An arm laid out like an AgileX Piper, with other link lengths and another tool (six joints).
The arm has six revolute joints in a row. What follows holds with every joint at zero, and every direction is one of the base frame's.
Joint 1 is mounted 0.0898 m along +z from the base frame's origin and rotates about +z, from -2.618 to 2.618 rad.
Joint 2 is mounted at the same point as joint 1 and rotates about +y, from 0 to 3.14 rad.
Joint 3 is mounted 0.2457 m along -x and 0.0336 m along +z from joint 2 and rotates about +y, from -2.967 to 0 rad.
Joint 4 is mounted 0.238 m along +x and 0.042 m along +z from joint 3 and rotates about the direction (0.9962, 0, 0.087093), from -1.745 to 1.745 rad.
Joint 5 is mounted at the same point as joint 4 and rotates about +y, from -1.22 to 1.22 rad.
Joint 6 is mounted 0.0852 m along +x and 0.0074 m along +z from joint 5 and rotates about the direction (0.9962, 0, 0.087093), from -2.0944 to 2.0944 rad.
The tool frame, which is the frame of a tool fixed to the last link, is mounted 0.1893 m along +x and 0.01 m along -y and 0.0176 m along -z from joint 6; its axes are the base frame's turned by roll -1.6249, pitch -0.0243 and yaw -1.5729 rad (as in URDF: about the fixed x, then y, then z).
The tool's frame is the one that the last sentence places.
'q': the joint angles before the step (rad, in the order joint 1, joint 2, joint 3, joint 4, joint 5, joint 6). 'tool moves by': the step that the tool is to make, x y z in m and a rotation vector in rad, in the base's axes. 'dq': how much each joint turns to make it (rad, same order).
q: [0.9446 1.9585 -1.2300 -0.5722 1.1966 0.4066]
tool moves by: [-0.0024 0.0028 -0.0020 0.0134 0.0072 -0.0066]
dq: [0.0000 0.0001 -0.0023 0.0149 -0.0053 -0.0001]
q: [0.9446 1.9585 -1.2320 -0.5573 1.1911 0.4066]
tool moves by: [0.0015 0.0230 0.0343 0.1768 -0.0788 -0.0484]
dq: [-0.0001 -0.1602 0.0003 0.0461 -0.0155 0.0347]
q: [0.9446 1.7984 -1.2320 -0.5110 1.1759 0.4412]
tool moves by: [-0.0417 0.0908 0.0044 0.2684 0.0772 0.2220]
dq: [0.1122 -0.0952 0.0043 0.2143 -0.1601 -0.1530]
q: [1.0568 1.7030 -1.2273 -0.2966 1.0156 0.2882]
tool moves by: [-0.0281 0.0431 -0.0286 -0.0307 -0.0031 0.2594]
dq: [0.1452 0.0964 0.0004 -0.0136 -0.0960 -0.0866]
